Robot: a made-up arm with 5 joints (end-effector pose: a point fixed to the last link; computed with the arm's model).
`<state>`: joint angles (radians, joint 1 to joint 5).
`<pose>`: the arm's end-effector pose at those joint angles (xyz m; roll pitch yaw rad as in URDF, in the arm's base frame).
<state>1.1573 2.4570 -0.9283 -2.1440 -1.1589</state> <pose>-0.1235 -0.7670 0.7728 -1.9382 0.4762 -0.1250</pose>
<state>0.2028 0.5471 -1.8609 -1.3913 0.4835</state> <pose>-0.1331 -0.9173 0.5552 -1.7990 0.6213 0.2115</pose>
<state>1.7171 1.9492 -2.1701 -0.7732 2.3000</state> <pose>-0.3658 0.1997 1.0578 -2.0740 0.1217 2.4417</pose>
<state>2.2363 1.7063 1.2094 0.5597 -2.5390</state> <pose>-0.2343 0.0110 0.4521 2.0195 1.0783 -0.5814</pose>
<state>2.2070 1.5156 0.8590 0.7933 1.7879</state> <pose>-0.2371 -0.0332 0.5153 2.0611 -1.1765 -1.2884</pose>
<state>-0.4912 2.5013 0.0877 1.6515 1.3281</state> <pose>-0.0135 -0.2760 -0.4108 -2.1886 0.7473 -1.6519</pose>
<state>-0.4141 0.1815 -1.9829 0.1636 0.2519</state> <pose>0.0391 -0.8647 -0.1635 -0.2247 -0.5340 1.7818</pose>
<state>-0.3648 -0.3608 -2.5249 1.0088 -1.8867</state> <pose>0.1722 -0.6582 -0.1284 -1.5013 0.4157 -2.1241</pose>
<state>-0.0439 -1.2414 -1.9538 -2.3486 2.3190</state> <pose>0.2239 -0.9168 0.0086 -1.5145 0.2899 0.8660</pose>
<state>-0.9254 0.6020 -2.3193 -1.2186 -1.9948</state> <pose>0.0304 -0.7330 -0.3994 0.9043 0.6208 -2.5824</pose>
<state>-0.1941 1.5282 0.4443 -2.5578 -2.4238</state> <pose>-0.4257 -0.2869 -0.3278 0.0168 -1.1512 2.7635</pose>
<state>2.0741 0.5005 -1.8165 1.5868 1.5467</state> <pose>-0.1483 0.4622 0.8084 -0.4634 0.4638 0.3528</pose>
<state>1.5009 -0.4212 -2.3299 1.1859 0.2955</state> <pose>0.1356 -0.1048 0.8933 0.7394 0.4141 1.2024</pose>
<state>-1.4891 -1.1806 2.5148 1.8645 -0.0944</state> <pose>0.1435 0.1625 -0.2702 -1.0535 -0.1004 -0.0881</pose>
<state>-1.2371 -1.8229 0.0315 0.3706 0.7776</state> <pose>0.0903 -0.4102 -0.2769 1.4531 1.1360 1.3559</pose>
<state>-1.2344 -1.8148 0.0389 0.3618 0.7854</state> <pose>0.0881 -0.4125 -0.2721 1.4430 1.1532 1.3474</pose>
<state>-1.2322 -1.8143 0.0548 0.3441 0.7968</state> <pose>0.0888 -0.4125 -0.2646 1.4367 1.1825 1.3582</pose>
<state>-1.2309 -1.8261 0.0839 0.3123 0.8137</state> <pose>0.0944 -0.4087 -0.2530 1.4418 1.2306 1.4049</pose>
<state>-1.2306 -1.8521 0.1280 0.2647 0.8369</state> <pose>0.1056 -0.3994 -0.2369 1.4764 1.2996 1.5086</pose>
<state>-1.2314 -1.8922 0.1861 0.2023 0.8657</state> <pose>0.1220 -0.3835 -0.2169 1.6011 1.3848 1.7284</pose>
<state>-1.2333 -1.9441 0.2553 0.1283 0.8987</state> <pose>0.1420 -0.3599 -0.1944 2.0805 1.4659 2.3242</pose>
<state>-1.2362 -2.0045 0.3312 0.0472 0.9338</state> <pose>0.1634 -0.3289 -0.1714 -3.1006 1.4604 -2.7262</pose>
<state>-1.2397 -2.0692 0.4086 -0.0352 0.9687</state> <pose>0.1833 -0.2919 -0.1497 -2.6572 1.3686 -2.1461</pose>
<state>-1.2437 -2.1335 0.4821 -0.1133 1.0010</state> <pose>0.1996 -0.2522 -0.1310 -2.5452 1.2674 -1.9003</pose>
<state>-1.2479 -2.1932 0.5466 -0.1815 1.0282</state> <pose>0.2112 -0.2136 -0.1162 -2.5191 1.1784 -1.7527</pose>
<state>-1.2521 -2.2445 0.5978 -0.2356 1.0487</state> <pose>0.2186 -0.1802 -0.1059 -2.5210 1.1095 -1.6533</pose>
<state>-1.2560 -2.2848 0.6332 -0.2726 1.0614</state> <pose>0.2228 -0.1547 -0.0999 -2.5318 1.0645 -1.5890</pose>
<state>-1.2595 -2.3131 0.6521 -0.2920 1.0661</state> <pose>0.2253 -0.1384 -0.0977 -2.5447 1.0435 -1.5555</pose>
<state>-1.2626 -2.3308 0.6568 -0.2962 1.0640</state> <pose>0.2273 -0.1305 -0.0986 -2.5580 1.0426 -1.5474</pose>
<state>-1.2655 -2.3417 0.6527 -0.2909 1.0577</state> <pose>0.2291 -0.1278 -0.1014 -2.5719 1.0542 -1.5558</pose>
